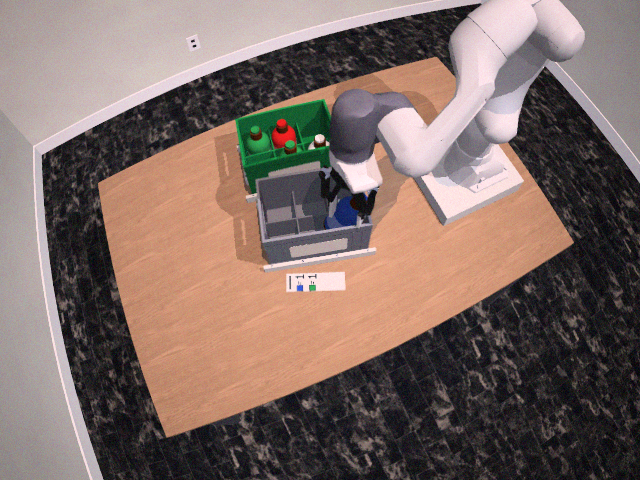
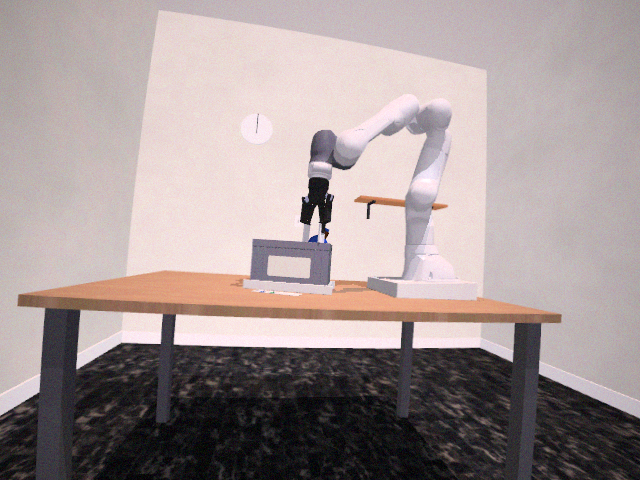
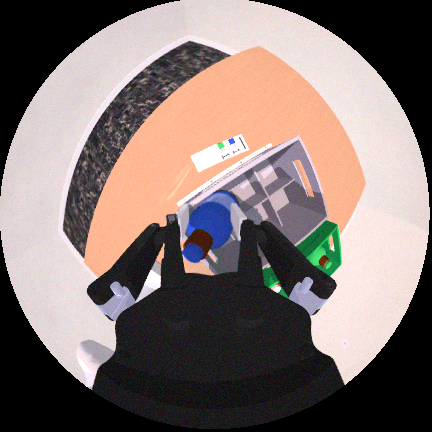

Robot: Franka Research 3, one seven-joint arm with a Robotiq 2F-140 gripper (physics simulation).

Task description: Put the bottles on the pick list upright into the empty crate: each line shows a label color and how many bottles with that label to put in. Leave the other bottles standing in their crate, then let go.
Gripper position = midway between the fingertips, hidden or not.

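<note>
The gripper [image 2: 312, 242] appears in image 1 too, as does a blue bottle: there the gripper [image 1: 346, 218] is visible, and image 3 again shows the gripper [image 3: 209, 211]. The blue bottle [image 1: 346, 211] is also in image 3, where one finds the bottle [image 3: 209, 226]. A pick list [image 1: 330, 281] belongs to the scene as well, and image 3 shares the view of the list [image 3: 222, 150]. There is also a white strip [image 2: 250, 284].
</note>
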